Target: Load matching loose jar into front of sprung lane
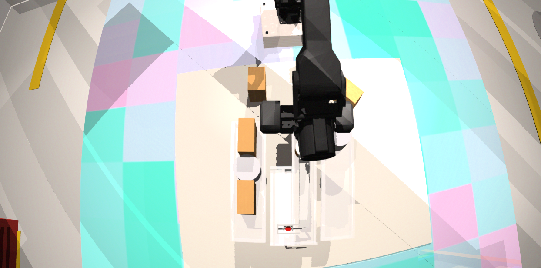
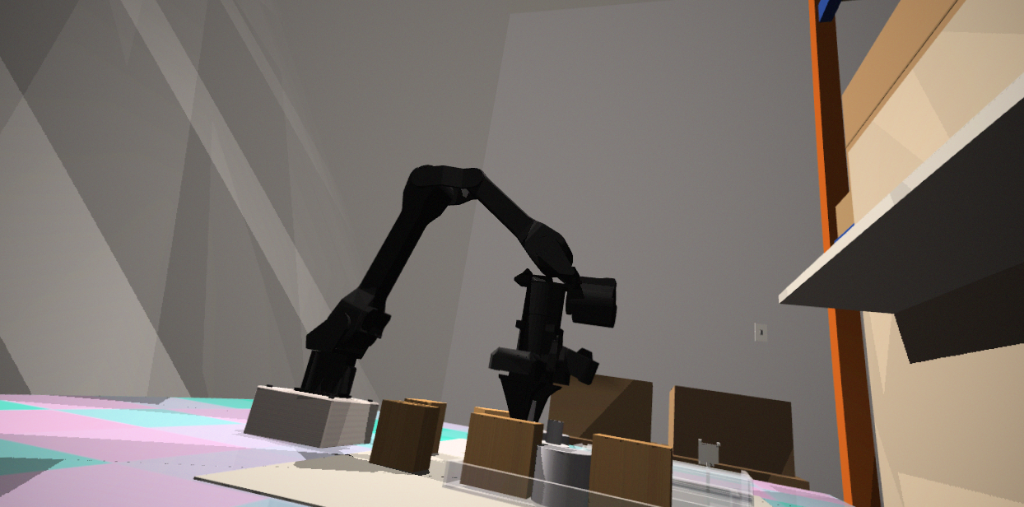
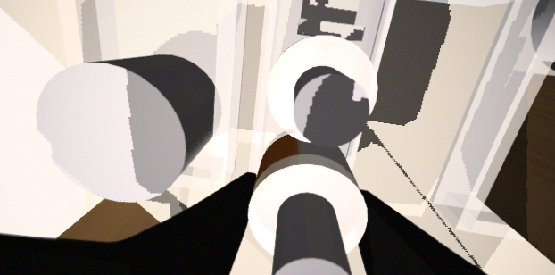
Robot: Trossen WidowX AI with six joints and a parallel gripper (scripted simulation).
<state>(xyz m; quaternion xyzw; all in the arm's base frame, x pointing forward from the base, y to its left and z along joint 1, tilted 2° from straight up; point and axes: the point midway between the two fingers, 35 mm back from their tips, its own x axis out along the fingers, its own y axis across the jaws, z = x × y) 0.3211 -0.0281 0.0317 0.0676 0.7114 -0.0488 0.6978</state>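
Now: the clear sprung lane 15 cm ahead of my gripper tip, 5 cm to the right of it and 3 cm below it. From my gripper tip the other things lie so: red mark: 22 cm ahead, 7 cm to the right, 2 cm above.
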